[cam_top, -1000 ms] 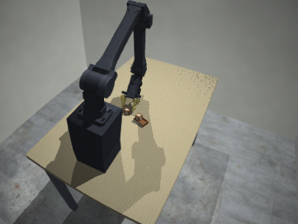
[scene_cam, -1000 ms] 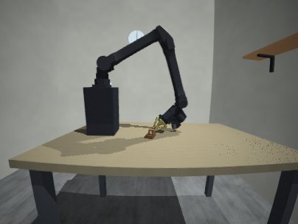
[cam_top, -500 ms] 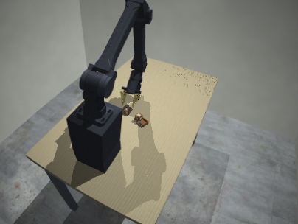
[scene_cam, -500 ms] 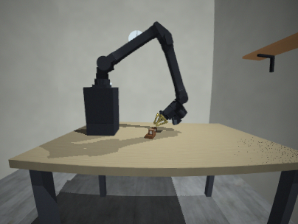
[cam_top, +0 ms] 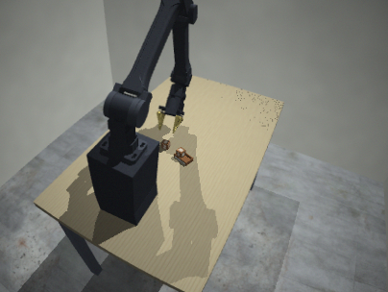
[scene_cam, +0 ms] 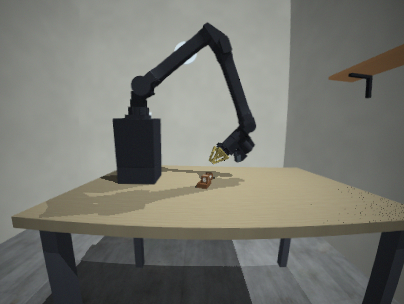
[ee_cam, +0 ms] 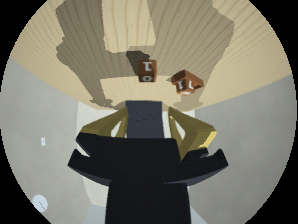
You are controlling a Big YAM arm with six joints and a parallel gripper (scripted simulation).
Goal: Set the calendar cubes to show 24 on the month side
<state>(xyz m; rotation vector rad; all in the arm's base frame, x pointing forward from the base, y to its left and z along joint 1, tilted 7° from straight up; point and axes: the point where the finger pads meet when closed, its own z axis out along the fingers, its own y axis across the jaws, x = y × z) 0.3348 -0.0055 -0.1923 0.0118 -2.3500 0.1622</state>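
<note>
My hand is 1 cm past the brown digit cube and 7 cm above it. Also, from my hand: brown tray (5 cm behind, 10 cm to the right, 8 cm below).
</note>
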